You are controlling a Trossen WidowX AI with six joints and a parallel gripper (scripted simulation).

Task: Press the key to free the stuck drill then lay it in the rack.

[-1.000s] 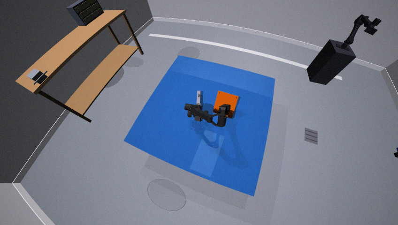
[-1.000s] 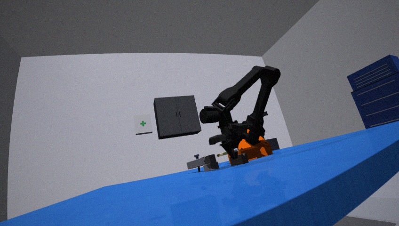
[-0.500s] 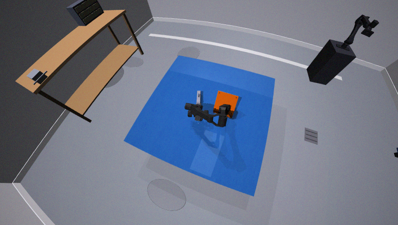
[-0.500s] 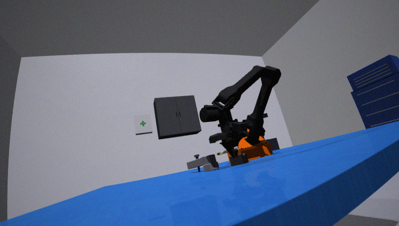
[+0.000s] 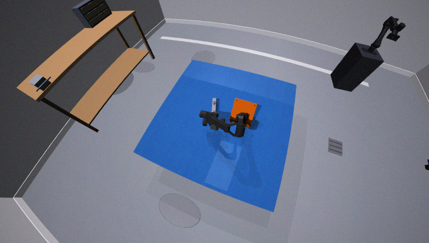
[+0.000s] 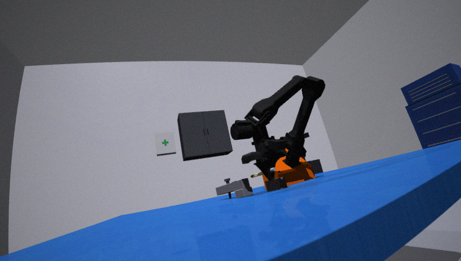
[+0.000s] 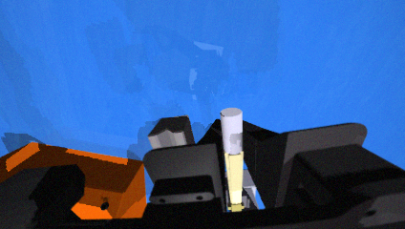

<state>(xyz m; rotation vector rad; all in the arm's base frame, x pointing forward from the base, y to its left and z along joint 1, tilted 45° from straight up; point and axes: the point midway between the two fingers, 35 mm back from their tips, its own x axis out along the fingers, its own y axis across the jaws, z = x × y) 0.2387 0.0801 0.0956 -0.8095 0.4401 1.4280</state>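
Right now the grey notched block is 50 mm to the right of my gripper tip, 50 mm behind it and 20 mm below it. Also, from my gripper tip: drill 40 mm to the right, 30 mm above, 10 mm ahead; dark t-shaped piece 220 mm to the right, 60 mm ahead, 10 mm above; light grey block 200 mm to the right, 50 mm ahead.
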